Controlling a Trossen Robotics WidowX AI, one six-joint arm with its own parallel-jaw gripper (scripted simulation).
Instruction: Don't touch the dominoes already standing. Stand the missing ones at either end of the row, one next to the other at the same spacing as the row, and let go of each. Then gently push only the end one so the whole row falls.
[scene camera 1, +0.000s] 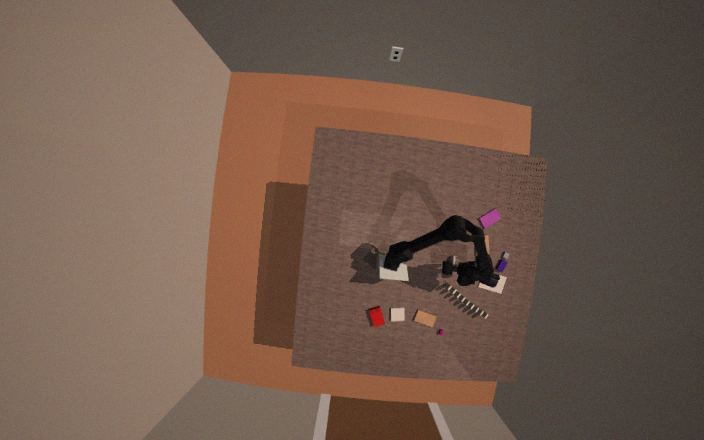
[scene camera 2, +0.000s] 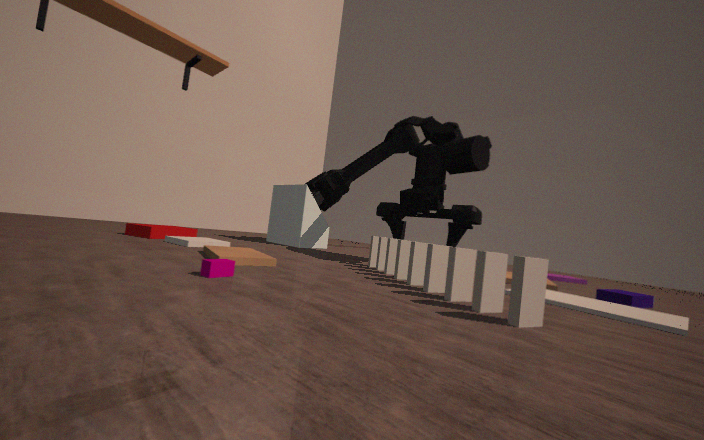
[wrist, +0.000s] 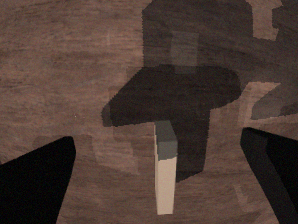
Note:
My gripper (scene camera 2: 421, 258) is open, with nothing in its grasp. Further things: a pale domino (wrist: 165, 142), a red block (scene camera 2: 147, 231) and a pale domino (scene camera 2: 418, 251).
My gripper shows as well in the wrist view (wrist: 161, 142). The wrist view does not show the red block: it is out of frame.

